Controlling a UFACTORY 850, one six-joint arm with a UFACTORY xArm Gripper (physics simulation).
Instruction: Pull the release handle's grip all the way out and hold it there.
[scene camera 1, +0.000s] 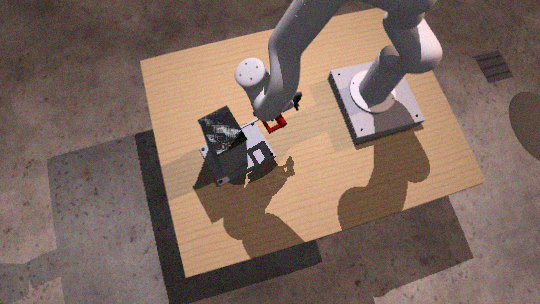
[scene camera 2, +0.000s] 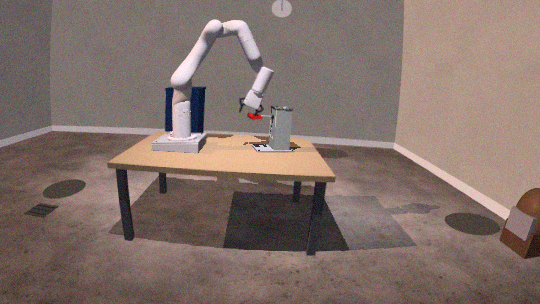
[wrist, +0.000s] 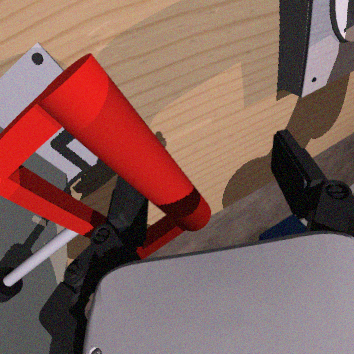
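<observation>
The red release handle (scene camera 1: 278, 128) (scene camera 2: 254, 116) (wrist: 125, 135) is a loop with a thick round grip bar. It stands out from the tall grey-green box (scene camera 1: 227, 162) (scene camera 2: 281, 130) (wrist: 25, 325) on a thin pale rod (scene camera 1: 250, 123) (scene camera 2: 266, 116) (wrist: 42, 255), with a length of rod showing. My gripper (scene camera 2: 249, 113) (wrist: 203, 164) is open at the handle. In the wrist view one black finger passes through the loop behind the grip bar, its tip hidden by the bar. The other finger stands well apart on the right, outside the loop. Nothing is clamped between them.
The box stands on a pale base plate (scene camera 1: 257, 135) (scene camera 2: 260, 148) (wrist: 25, 90) on the wooden table (scene camera 1: 200, 250) (scene camera 2: 225, 165). The arm's own square base (scene camera 1: 367, 127) (scene camera 2: 177, 145) (wrist: 320, 75) is at the table's other end. A dark blue panel (scene camera 2: 198, 110) shows behind the arm.
</observation>
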